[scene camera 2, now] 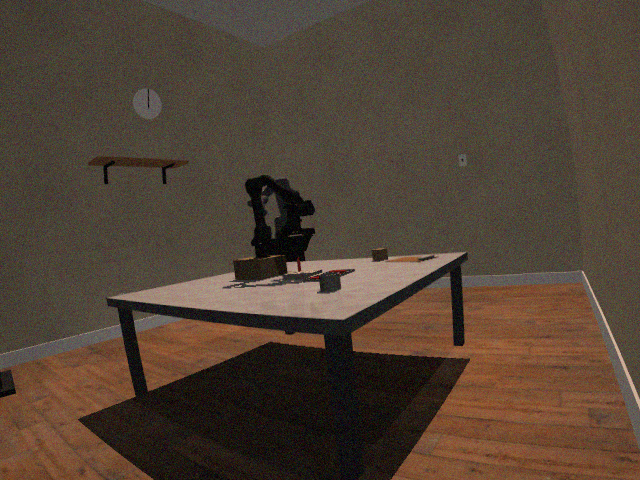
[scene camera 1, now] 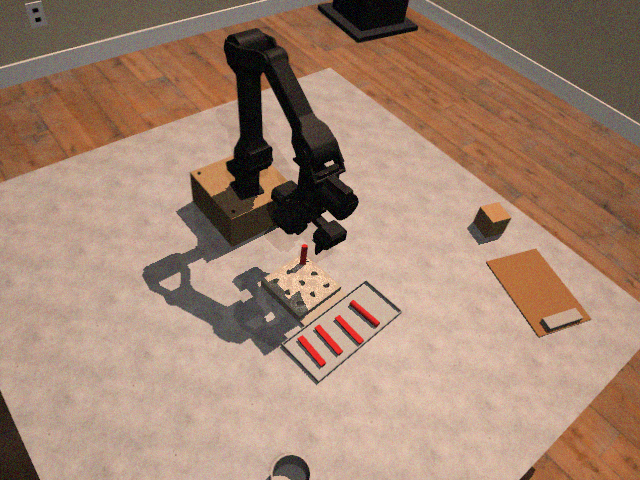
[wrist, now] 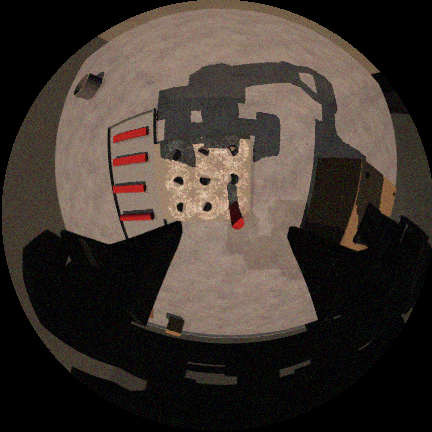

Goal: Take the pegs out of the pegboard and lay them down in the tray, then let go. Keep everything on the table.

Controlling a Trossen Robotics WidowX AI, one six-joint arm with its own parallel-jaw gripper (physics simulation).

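Seen in the pictures: gripper, between the fingertips: (scene camera 2: pixel 297 251) (scene camera 1: pixel 304 240) (wrist: pixel 236 229); arm's base, origin of its link: (scene camera 2: pixel 262 257) (scene camera 1: pixel 246 188) (wrist: pixel 367 225).
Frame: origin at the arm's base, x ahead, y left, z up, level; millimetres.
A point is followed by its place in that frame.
Note:
The pegboard (scene camera 1: pixel 320 279) @[x 274, y 52, z -75 mm] (wrist: pixel 192 192) @[x 278, y 30, z -74 mm] is a pale speckled block with dark holes. One red peg (scene camera 1: pixel 303 254) @[x 216, y 37, z -38 mm] (scene camera 2: pixel 298 264) @[x 215, y 36, z -43 mm] (wrist: pixel 237 223) @[x 215, y 39, z -12 mm] stands upright in the hole at the board's corner towards the arm's base. Several red pegs (scene camera 1: pixel 348 329) @[x 411, y 42, z -87 mm] (wrist: pixel 130 160) @[x 402, y -8, z -87 mm] lie apart, side by side, in the shallow pale tray (scene camera 1: pixel 385 308) @[x 400, y 152, z -95 mm] (wrist: pixel 154 172) @[x 355, y 11, z -96 mm] with a dark rim, beside the board. My gripper (scene camera 1: pixel 306 240) @[x 220, y 31, z 17 mm] (wrist: pixel 236 229) @[x 220, y 31, z 17 mm] is open and empty, above the standing peg; in the wrist view the peg's top shows between the fingertips. The depth of the gap is hard to tell.
The arm's wooden base block (scene camera 1: pixel 253 227) @[x 71, y -17, z -64 mm] (scene camera 2: pixel 258 268) @[x 63, y -80, z -43 mm] (wrist: pixel 332 200) @[x 70, y -12, z -42 mm] stands behind the board. A small wooden cube (scene camera 1: pixel 492 221) @[x 339, y 529, z -38 mm] (scene camera 2: pixel 379 254) @[x 337, y 528, z -64 mm] and a brown clipboard (scene camera 1: pixel 532 289) @[x 528, y 514, z -94 mm] lie at the right. A round cup (scene camera 1: pixel 291 469) @[x 607, y -211, z -92 mm] (scene camera 2: pixel 330 282) @[x 649, y -250, z -68 mm] (wrist: pixel 89 86) @[x 594, y -209, z -66 mm] stands near the front.

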